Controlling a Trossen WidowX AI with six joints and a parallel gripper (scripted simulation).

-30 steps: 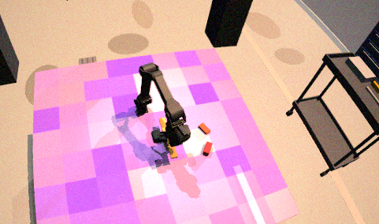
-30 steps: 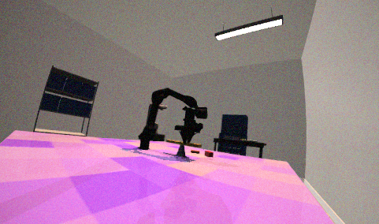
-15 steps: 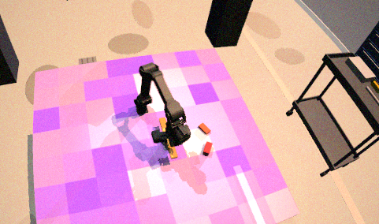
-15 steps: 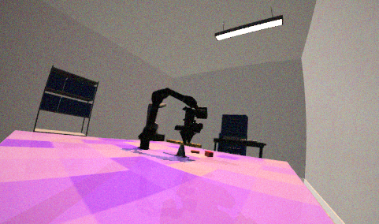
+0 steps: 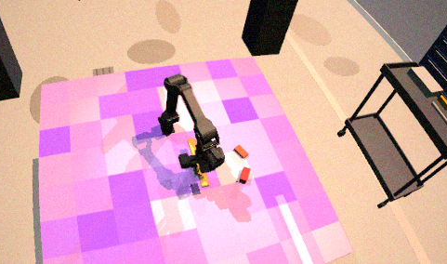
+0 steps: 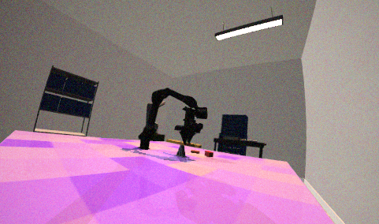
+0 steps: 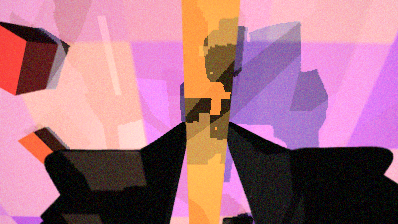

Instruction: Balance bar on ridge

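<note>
Right now the long bar is 3 cm behind my gripper tip. The rest, counted from my gripper tip: red block: 5 cm ahead, 21 cm to the left, 6 cm below; then orange block: 7 cm behind, 24 cm to the left, 7 cm below.
</note>
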